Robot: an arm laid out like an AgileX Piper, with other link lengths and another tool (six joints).
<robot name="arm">
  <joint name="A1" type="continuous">
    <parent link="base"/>
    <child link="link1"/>
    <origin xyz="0 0 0.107" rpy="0 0 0"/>
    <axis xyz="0 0 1"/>
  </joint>
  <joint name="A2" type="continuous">
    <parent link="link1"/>
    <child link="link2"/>
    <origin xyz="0 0 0" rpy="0 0 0"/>
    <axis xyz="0 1 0"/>
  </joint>
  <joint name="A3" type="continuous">
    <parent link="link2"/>
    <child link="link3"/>
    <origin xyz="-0.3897 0 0.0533" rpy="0 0 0"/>
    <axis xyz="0 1 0"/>
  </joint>
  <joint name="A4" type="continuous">
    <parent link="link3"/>
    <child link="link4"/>
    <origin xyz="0.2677 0 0.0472" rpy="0 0 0"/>
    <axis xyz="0.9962 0 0.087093"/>
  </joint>
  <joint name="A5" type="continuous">
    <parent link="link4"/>
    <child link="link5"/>
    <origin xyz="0 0 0" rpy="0 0 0"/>
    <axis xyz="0 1 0"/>
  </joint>
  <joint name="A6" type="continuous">
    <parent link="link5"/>
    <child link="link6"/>
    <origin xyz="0.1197 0 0.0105" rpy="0 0 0"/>
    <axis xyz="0.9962 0 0.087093"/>
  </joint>
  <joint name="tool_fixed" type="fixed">
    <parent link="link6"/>
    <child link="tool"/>
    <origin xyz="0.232 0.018 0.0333" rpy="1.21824 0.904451 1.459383"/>
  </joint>
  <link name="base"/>
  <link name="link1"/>
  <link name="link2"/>
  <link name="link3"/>
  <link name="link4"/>
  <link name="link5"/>
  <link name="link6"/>
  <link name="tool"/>
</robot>
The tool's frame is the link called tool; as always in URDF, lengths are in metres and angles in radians. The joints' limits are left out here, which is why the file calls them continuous.
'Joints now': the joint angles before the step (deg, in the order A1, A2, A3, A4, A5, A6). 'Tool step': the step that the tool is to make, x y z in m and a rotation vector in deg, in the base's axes. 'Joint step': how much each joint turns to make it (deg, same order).
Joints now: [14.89 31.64 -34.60 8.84 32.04 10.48]
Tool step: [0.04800 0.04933 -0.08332 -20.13 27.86 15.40]
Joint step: [3.19 33.58 -23.88 -1.02 24.48 -13.34]
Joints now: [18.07 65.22 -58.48 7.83 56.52 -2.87]
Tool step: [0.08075 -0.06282 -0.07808 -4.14 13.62 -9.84]
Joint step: [-11.63 19.98 -8.47 -0.62 2.85 -1.41]
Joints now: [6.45 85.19 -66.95 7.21 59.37 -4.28]
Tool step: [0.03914 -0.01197 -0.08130 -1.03 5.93 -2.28]
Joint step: [-1.62 12.61 -0.31 -0.19 -6.34 -0.01]
